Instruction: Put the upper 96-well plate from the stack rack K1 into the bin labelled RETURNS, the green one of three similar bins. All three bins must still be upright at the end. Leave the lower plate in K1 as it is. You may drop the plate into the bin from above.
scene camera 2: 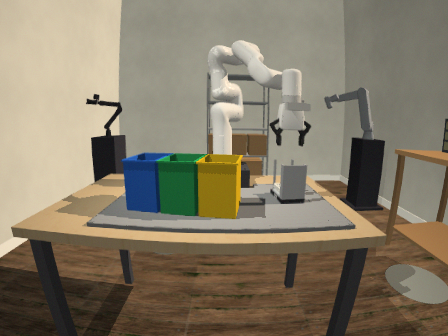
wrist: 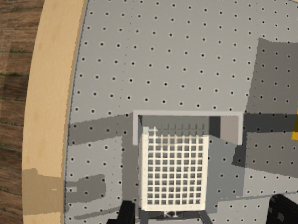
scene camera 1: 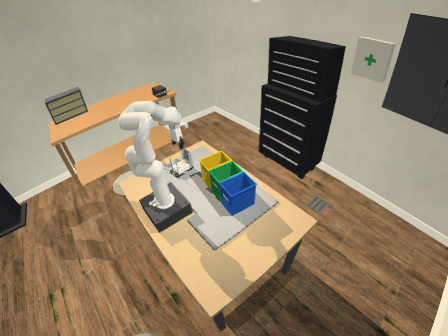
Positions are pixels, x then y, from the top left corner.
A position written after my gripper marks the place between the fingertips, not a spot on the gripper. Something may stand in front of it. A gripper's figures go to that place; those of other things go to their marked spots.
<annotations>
My gripper (scene camera 2: 290,145) is 1.00 m from the lens. A yellow bin (scene camera 2: 219,176): 0.77 m from the lens. A blue bin (scene camera 2: 141,177) is 0.86 m from the lens.
</annotations>
